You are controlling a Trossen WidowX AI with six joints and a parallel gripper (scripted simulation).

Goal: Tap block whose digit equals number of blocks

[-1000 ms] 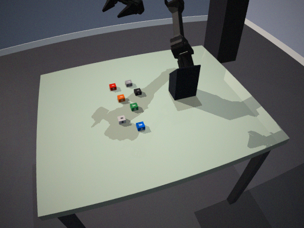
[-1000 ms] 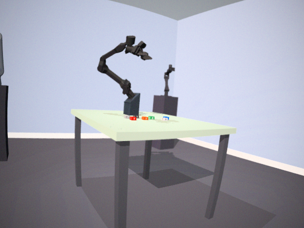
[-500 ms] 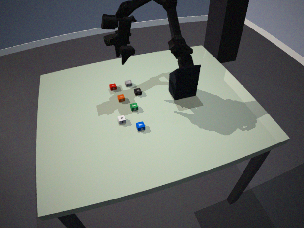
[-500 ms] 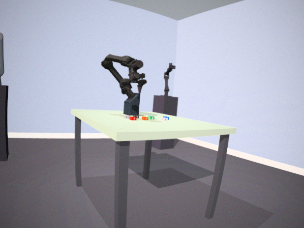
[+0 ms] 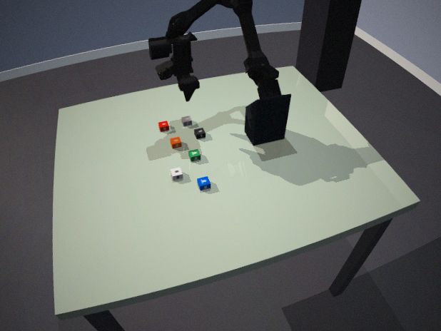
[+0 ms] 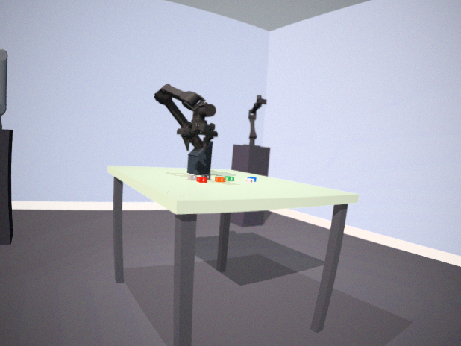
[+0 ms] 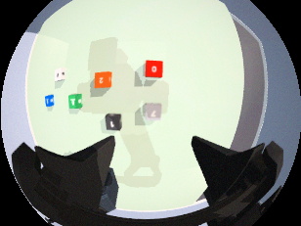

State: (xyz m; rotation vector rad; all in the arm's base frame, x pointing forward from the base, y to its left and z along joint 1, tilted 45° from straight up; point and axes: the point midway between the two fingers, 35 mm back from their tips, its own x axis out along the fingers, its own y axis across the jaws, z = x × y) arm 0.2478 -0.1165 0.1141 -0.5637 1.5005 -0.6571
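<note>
Now: the grey block 120 mm below my gripper tip and 10 mm to the right of it. Round my gripper tip: black block (120 mm below, 80 mm to the left, 20 mm behind); then orange block (120 mm below, 100 mm to the left, 70 mm ahead); then red block (120 mm below, 80 mm ahead, 10 mm to the right).
</note>
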